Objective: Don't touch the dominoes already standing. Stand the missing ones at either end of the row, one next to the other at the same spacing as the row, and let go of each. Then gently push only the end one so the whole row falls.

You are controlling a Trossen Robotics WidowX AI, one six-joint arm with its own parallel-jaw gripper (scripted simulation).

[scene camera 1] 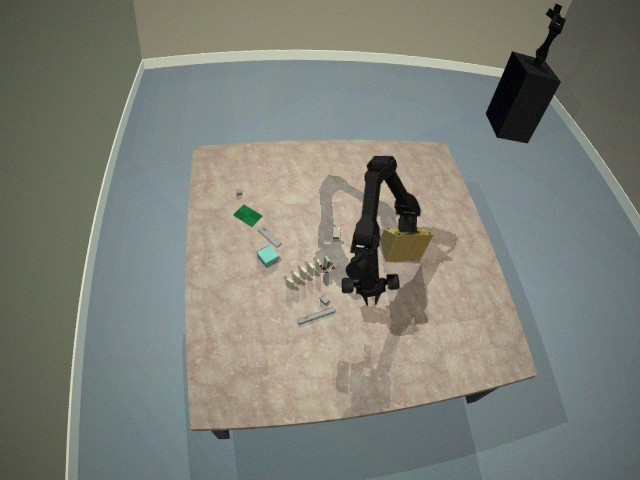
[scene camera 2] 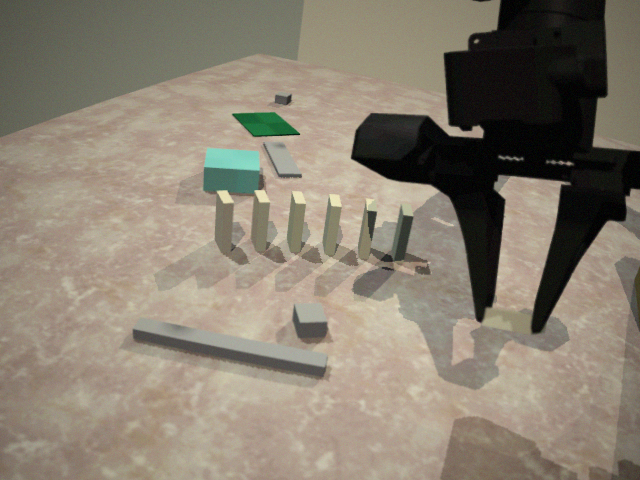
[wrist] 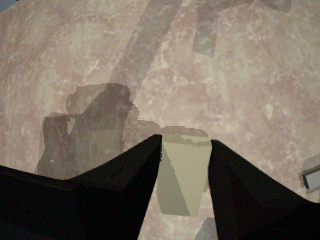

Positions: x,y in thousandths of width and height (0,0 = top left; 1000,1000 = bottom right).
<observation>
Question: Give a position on a green tile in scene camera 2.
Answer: At 416,257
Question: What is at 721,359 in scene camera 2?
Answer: The gripper.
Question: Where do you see a teal block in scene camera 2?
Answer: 365,355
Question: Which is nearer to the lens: the cream domino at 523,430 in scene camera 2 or the grey cube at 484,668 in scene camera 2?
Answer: The grey cube.
</observation>
